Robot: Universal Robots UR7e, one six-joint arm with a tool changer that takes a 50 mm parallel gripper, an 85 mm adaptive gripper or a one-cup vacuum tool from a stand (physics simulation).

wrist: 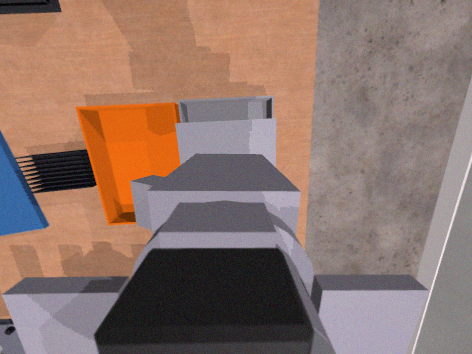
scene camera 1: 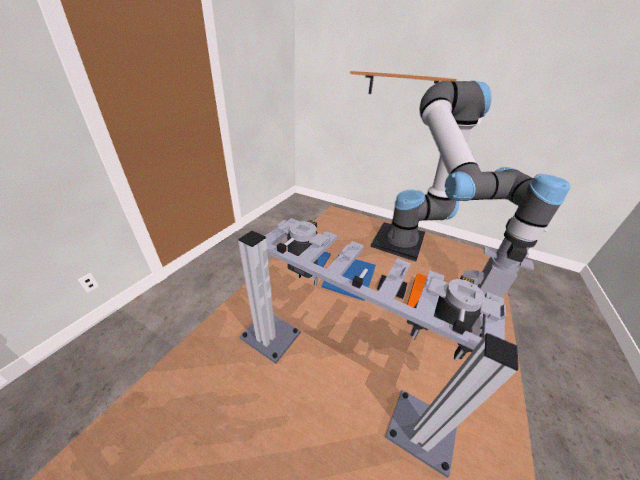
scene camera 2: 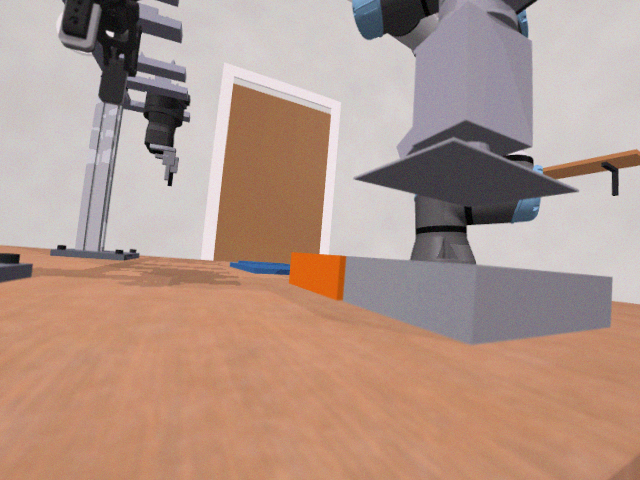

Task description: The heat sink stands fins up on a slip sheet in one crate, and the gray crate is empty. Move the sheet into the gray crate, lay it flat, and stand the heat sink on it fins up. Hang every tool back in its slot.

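Places are measured from the arm's base along level axes (x ahead, y left, z up), in centimetres.
Pixels of known places: arm's base, origin of the base link: (scene camera 1: 401,238).
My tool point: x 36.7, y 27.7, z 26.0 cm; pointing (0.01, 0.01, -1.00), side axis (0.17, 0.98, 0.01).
Observation:
For each thing: its top centre in the pictures, then the offset to it from my tool point.
- vacuum tool, middle of its top: (scene camera 2: 465,11) (scene camera 1: 507,250) dx -0.3, dy -0.9, dz +0.5 cm
- flat gray slip sheet, middle of its top: (scene camera 2: 463,181) (wrist: 229,190) dx +1.0, dy +0.1, dz -17.5 cm
- gray crate, middle of its top: (scene camera 2: 474,266) (wrist: 229,162) dx -1.0, dy +0.4, dz -24.9 cm
- orange crate, middle of its top: (scene camera 2: 375,259) (wrist: 138,169) (scene camera 1: 431,294) dx -2.2, dy -13.8, dz -24.9 cm
- black heat sink, middle of its top: (wrist: 54,172) (scene camera 1: 393,283) dx -3.6, dy -27.5, dz -26.2 cm
- tool rack, middle of its top: (scene camera 1: 365,263) dx +31.9, dy -35.8, dz +8.4 cm
- blue flat object, middle of its top: (scene camera 2: 286,267) (scene camera 1: 350,274) dx -4.0, dy -44.0, dz -28.2 cm
The vacuum tool (scene camera 1: 500,273) (scene camera 2: 474,146) (wrist: 225,172) is on the arm and holds the flat gray slip sheet (scene camera 2: 465,173) (wrist: 225,137) under its cup. The sheet is roughly level and hangs clear above the gray crate (scene camera 2: 413,289) (wrist: 225,99), covering much of it in the wrist view. The inside of the orange crate (scene camera 1: 417,289) (scene camera 2: 315,273) (wrist: 98,150) shows no sheet; the tool hides part of it. The black heat sink (scene camera 1: 401,289) (wrist: 62,170) stands on the table left of the orange crate in the wrist view, fins showing from above.
The tool rack (scene camera 1: 361,290) carries two hanging grippers, one at its left end (scene camera 1: 299,245) and one at its right end (scene camera 1: 457,310). A blue flat object (scene camera 1: 356,273) (scene camera 2: 258,267) (wrist: 15,195) lies beside the heat sink. The orange and gray crates stand side by side.

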